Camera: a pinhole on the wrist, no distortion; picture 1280 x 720 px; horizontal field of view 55.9 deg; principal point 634.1 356.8 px. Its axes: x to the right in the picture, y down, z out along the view. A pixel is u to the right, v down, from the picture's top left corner.
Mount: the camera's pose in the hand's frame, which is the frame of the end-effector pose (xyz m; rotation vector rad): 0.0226 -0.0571 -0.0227 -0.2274 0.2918 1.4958
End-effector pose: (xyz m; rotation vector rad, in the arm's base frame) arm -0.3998 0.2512 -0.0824 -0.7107 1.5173 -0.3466
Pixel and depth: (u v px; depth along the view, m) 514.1 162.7 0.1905
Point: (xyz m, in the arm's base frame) -0.2348 0.2352 -0.1367
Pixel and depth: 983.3 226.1 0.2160
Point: -0.2561 0.3005 -0.1878
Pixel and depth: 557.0 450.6 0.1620
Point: -0.2653 0.2579 -0.1005
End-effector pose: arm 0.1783 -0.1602 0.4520 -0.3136 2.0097 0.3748
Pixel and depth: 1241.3 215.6 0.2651
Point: 0.2366 0.0479 0.3271
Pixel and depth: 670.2 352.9 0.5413
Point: 0.4972 0.1501 0.2151
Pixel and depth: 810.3 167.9 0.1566
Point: 0.2432 -0.1047 0.3535
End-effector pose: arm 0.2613 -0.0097 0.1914 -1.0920 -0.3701 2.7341
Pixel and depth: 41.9 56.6 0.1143
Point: 0.1565 0.0581 0.2501
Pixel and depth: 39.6 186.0 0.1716
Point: 0.1148 0.0545 0.2986
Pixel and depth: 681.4 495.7 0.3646
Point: 0.0351 -0.1363 0.3916
